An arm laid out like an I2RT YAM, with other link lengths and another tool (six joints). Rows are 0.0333 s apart.
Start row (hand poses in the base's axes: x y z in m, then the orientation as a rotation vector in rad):
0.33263 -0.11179 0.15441 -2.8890 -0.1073 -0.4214
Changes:
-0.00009 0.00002 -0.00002 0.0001 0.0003 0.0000
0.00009 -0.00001 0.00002 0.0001 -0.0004 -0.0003
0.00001 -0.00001 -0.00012 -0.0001 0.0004 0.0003
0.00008 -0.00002 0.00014 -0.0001 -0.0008 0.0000
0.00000 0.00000 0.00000 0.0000 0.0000 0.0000
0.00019 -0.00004 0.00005 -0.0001 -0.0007 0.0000
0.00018 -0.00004 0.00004 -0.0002 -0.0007 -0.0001
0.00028 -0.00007 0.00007 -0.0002 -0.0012 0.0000
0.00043 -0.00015 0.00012 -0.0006 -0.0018 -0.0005
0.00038 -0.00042 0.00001 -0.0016 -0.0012 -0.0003
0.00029 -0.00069 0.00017 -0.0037 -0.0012 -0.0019
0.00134 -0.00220 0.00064 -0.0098 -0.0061 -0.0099
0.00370 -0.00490 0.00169 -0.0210 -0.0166 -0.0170
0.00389 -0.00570 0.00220 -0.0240 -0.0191 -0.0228
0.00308 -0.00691 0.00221 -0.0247 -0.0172 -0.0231
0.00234 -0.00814 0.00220 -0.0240 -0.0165 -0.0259
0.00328 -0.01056 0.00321 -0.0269 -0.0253 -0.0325
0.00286 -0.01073 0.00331 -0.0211 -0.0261 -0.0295
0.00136 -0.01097 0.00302 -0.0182 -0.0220 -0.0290
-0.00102 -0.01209 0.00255 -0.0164 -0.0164 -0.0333
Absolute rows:
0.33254 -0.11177 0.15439 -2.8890 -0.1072 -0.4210
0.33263 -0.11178 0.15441 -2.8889 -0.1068 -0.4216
0.33264 -0.11179 0.15429 -2.8890 -0.1072 -0.4210
0.33272 -0.11181 0.15443 -2.8890 -0.1074 -0.4222
0.33272 -0.11181 0.15443 -2.8890 -0.1074 -0.4222
0.33291 -0.11185 0.15448 -2.8890 -0.1075 -0.4232
0.33309 -0.11189 0.15452 -2.8891 -0.1075 -0.4242
0.33337 -0.11196 0.15459 -2.8891 -0.1077 -0.4260
0.33380 -0.11211 0.15471 -2.8894 -0.1074 -0.4287
0.33418 -0.11253 0.15472 -2.8908 -0.1076 -0.4306
0.33447 -0.11322 0.15489 -2.8945 -0.1060 -0.4329
0.33581 -0.11542 0.15553 -2.9047 -0.0951 -0.4442
0.33951 -0.12032 0.15722 -2.9248 -0.0781 -0.4731
0.34340 -0.12602 0.15942 -2.9479 -0.0534 -0.5072
0.34648 -0.13293 0.16163 -2.9717 -0.0278 -0.5390
0.34882 -0.14107 0.16383 -2.9949 0.0027 -0.5703
0.35210 -0.15163 0.16704 -3.0186 0.0423 -0.6165
0.35496 -0.16236 0.17035 -3.0348 0.0797 -0.6629
0.35632 -0.17333 0.17337 -3.0486 0.1179 -0.7028
0.35530 -0.18542 0.17592 3.0392 -0.1627 0.7286

